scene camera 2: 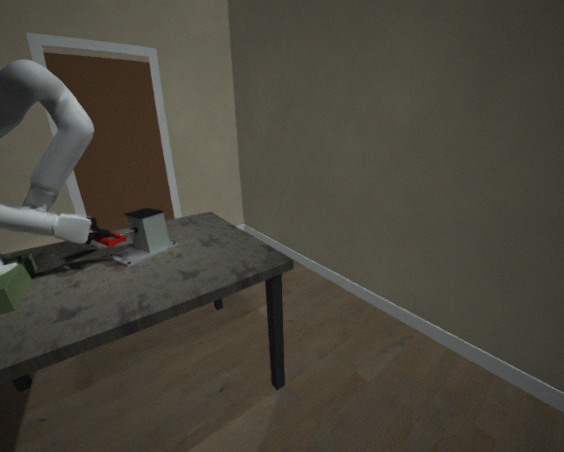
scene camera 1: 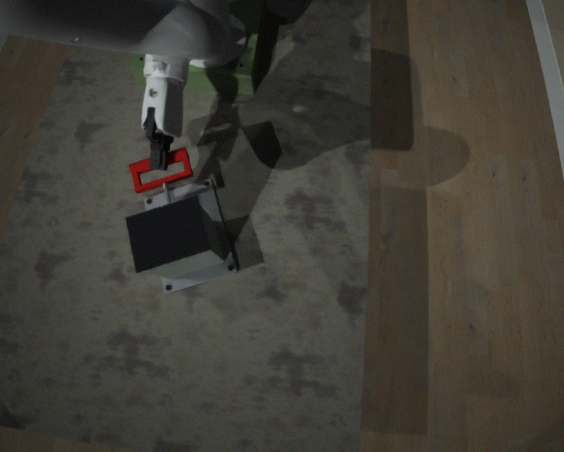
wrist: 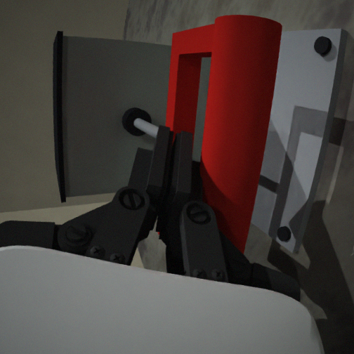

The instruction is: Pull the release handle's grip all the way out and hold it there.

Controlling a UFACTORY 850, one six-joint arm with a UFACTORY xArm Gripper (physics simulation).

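Gripper visible in scene camera 1 [158, 169], the wrist view and scene camera 2. On the gripper, [scene camera 2: 103, 233] and [wrist: 161, 158] are the same spot.
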